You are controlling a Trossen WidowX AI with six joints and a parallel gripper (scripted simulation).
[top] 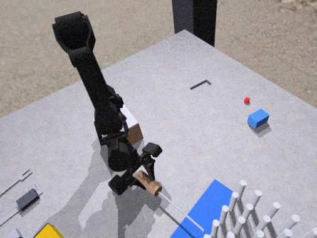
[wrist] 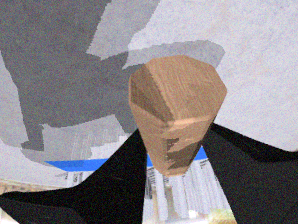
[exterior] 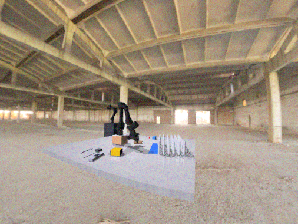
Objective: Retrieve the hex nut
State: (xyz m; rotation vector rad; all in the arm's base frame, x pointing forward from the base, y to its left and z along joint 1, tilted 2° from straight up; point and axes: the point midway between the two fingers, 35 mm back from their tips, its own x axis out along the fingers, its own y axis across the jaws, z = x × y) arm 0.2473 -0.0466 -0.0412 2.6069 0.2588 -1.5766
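Now: the blue taped strip 19 cm ahead of my gripper tip, 3 cm below it and 1 cm to the right of it. Also, from my gripper tip: yellow block (33 cm to the right, 5 cm behind, 1 cm below); blue block (46 cm to the left, 5 cm ahead, 1 cm below); hook tool (10 cm ahead, 2 cm to the left).
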